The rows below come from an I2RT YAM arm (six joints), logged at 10 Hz.
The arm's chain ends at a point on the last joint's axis. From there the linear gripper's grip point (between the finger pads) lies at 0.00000 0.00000 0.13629 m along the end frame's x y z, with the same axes.
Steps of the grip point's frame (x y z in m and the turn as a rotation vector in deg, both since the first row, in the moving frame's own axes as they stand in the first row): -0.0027 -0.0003 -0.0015 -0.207 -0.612 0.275; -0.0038 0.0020 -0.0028 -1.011 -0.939 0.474; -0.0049 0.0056 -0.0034 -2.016 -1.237 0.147; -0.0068 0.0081 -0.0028 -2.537 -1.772 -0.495; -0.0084 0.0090 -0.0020 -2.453 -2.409 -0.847; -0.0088 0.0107 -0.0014 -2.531 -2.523 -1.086; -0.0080 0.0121 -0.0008 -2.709 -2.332 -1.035; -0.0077 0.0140 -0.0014 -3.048 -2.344 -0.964; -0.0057 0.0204 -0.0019 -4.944 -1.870 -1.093; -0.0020 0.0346 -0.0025 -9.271 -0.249 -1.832; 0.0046 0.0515 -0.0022 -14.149 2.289 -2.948
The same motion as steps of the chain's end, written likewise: -0.0012 -0.0008 -0.0015 -0.207 -0.612 0.275; -0.0016 -0.0004 -0.0028 -1.011 -0.939 0.474; -0.0020 0.0008 -0.0033 -2.016 -1.237 0.147; -0.0026 0.0021 -0.0026 -2.537 -1.772 -0.495; -0.0027 0.0031 -0.0018 -2.453 -2.409 -0.847; -0.0029 0.0046 -0.0011 -2.531 -2.523 -1.086; -0.0025 0.0056 -0.0005 -2.709 -2.332 -1.035; -0.0022 0.0067 -0.0011 -3.048 -2.344 -0.964; -0.0014 0.0086 -0.0013 -4.944 -1.870 -1.093; -0.0018 0.0126 -0.0007 -9.271 -0.249 -1.832; -0.0016 0.0183 0.0020 -14.149 2.289 -2.948
